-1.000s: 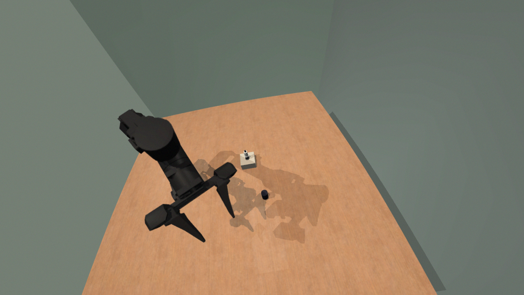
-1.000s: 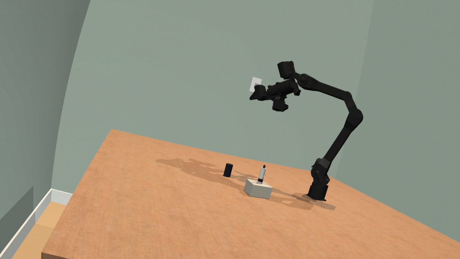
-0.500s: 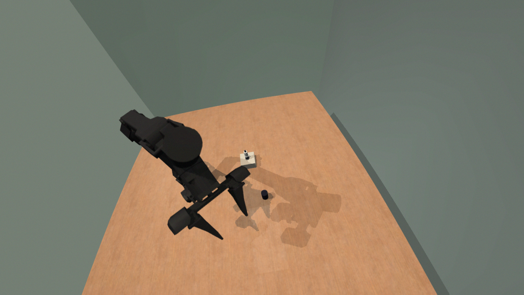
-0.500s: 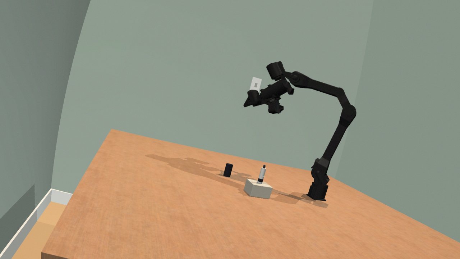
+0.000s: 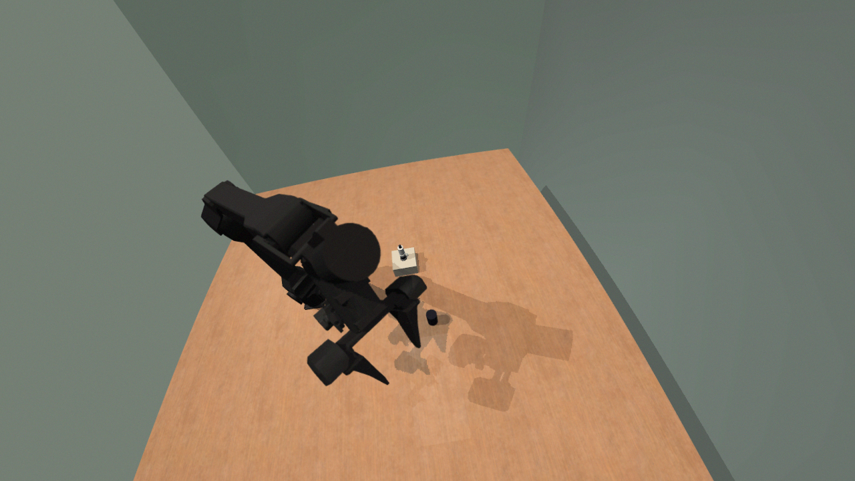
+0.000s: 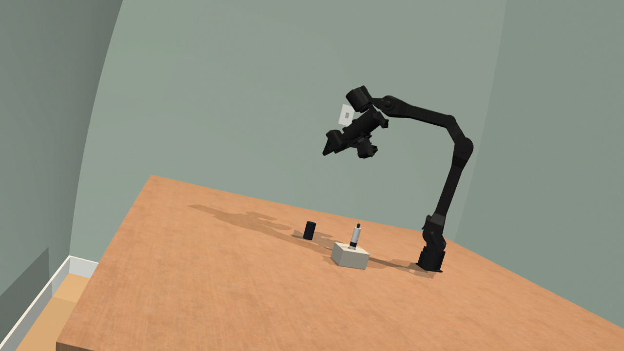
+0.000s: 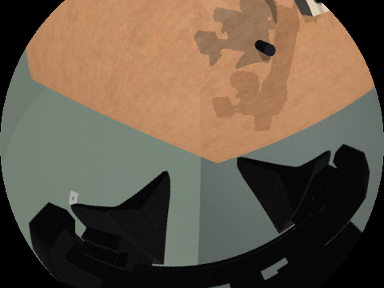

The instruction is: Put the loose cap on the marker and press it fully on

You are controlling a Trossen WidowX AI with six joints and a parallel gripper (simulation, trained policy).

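My gripper tip is now 50 mm short of the black cap, 150 mm to the right of it and 220 mm above it. Also, from my gripper tip: pale holder block: 10 mm behind, 340 mm to the left, 230 mm below.
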